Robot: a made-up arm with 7 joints.
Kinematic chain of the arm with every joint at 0, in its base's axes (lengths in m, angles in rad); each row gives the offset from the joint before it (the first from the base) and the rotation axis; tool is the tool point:
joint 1: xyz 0 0 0.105 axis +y
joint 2: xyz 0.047 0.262 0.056 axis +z
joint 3: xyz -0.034 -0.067 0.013 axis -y
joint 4: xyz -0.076 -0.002 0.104 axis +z
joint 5: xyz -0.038 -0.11 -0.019 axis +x
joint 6: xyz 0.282 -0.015 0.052 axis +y
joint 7: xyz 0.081 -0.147 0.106 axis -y
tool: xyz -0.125 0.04 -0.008
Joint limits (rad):
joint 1: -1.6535..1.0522
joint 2: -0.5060..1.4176
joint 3: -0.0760..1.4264
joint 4: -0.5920..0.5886
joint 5: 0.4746..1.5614
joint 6: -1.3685..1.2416
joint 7: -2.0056..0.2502
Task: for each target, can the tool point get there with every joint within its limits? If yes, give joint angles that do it. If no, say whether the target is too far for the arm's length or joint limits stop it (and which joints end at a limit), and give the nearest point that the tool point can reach.
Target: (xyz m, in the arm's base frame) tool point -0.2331 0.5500 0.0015
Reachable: no: joint limits stop it (at a limit: joint 1, joint 2, joint 4, joint 5, joint 6, joint 7) | nearest point -0.2675 0.5896 0.0690 | short by 0.085 m
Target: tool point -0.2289 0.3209 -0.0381
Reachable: no: joint limits stop it (at a limit: joint 1, joint 2, joint 3, joint 4, joint 5, joint 7) | nearest point -0.2769 0.1493 -0.0506 | short by 0.179 m
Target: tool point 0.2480 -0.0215 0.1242
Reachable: yes | joints 0.1341 0.8069 0.3821 -0.3451 1.2725 -0.8428 -0.1702
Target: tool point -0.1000 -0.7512 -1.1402
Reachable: no: too far | nearest point -0.1009 -0.1365 -0.3583 | short by 0.995 m
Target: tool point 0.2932 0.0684 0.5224
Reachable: yes | joints -0.4327 1.2157 1.2042 -0.0377 1.0909 0.2873 -0.5312
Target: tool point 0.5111 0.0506 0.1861
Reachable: yes | joints 0.7470 0.3791 0.2982 0.4603 0.5796 -0.3102 -1.4991
